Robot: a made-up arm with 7 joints. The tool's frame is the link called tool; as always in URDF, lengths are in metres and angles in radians.
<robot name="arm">
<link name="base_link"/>
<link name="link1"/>
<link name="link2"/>
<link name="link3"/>
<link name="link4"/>
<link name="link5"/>
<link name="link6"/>
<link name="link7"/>
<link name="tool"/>
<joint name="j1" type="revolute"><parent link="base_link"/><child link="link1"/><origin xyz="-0.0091 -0.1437 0.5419" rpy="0 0 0"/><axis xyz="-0.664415 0.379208 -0.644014"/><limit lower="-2.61" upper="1.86"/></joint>
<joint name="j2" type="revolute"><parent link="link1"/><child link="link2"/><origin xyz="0.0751 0.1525 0.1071" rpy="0 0 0"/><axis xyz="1 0 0"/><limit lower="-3.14" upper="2.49"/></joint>
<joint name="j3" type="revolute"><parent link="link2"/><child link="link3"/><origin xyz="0.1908 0.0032 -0.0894" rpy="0 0 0"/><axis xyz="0.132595 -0.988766 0.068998"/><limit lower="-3.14" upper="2.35"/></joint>
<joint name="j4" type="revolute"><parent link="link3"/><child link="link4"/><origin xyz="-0.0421 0.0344 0.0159" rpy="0 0 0"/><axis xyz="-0.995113 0.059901 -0.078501"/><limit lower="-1" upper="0.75"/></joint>
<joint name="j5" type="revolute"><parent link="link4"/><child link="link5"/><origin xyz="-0.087 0.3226 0.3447" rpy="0 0 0"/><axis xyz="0 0 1"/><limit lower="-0.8" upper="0.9"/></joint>
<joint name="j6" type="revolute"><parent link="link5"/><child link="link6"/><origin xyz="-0.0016 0.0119 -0.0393" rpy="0 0 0"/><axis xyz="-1 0 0"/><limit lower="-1.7" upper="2.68"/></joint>
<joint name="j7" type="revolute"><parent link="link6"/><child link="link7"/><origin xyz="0.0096 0.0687 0.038" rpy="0 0 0"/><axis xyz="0.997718 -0.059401 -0.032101"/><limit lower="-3.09" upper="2.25"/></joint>
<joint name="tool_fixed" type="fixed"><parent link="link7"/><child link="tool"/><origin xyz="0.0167 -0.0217 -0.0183" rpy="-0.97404 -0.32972 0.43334"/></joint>
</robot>
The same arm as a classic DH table. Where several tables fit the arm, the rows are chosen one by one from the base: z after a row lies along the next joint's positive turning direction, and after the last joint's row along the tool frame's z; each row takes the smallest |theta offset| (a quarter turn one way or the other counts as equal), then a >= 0, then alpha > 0; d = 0 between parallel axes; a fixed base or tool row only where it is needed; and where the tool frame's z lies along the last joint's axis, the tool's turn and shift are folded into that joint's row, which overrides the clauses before.
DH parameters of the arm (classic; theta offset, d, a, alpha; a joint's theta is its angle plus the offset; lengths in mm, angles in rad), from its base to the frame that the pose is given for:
base (fixed): 1.0522 488.6 -129.3 -2.2705
j1: -0.7252 -102.7 185.8 -2.2975
j2: 0.969 253.9 -89 -1.4378
j3: 0.0757 -40.8 21 -1.7687
j4: 1.516 143.1 316.8 1.6494
j5: 0.0601 313.8 11.9 -1.5708
j6: 1.0754 -1168 -0.8 -3.074
j7: 0.1799 -1163 0.9 -2.1754
tool (fixed): -1.565 -33.1 0 0
Joint limits (rad, base to tool): -2.61..1.86 -3.14..2.49 -3.14..2.35 -1..0.75 -0.8..0.9 -1.7..2.68 -3.09..2.25

